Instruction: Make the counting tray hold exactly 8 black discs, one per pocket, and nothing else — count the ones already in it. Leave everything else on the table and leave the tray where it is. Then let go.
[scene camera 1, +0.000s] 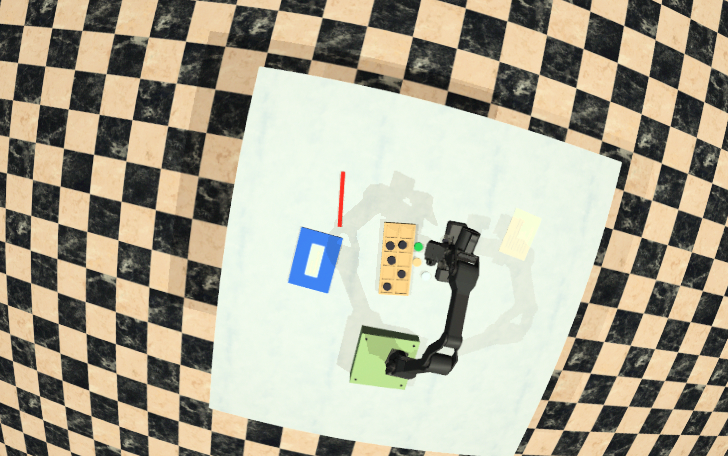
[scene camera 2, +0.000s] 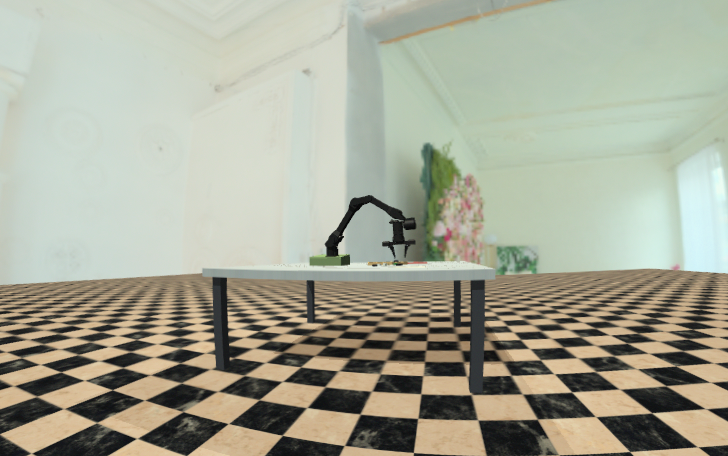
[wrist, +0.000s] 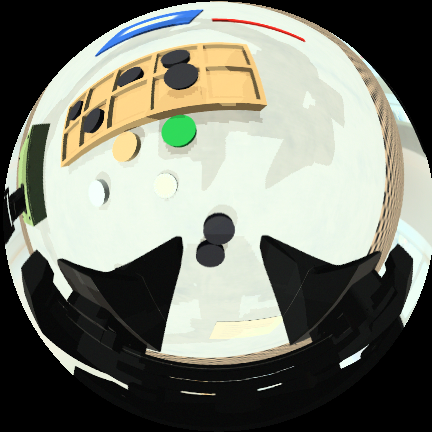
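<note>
The tan counting tray (scene camera 1: 407, 230) (wrist: 232, 87) has two rows of pockets. Several black discs, such as one at its near end (scene camera 1: 386, 286) and one in the middle (scene camera 1: 391, 260) (wrist: 131, 76), lie in separate pockets. One black disc (scene camera 1: 402, 244) (wrist: 181, 76) looks close to or over the divider beside its neighbour (scene camera 1: 390, 245) (wrist: 175, 58). Two loose black discs (wrist: 219, 228) (wrist: 210, 254) overlap on the table in the wrist view; the arm hides them in scene camera 1. My gripper (scene camera 2: 399, 256) (wrist: 221, 241) is open and empty, pointing down above these two discs, which show between its fingertips.
A green disc (scene camera 1: 418, 246) (wrist: 179, 131), tan disc (scene camera 1: 416, 262) (wrist: 126, 146), white disc (scene camera 1: 426, 276) (wrist: 99, 193) and cream disc (wrist: 165, 185) lie beside the tray. A blue frame (scene camera 1: 296, 257), red stick (scene camera 1: 341, 198) (wrist: 260, 26) and pale card (scene camera 1: 519, 234) (wrist: 242, 329) lie farther out.
</note>
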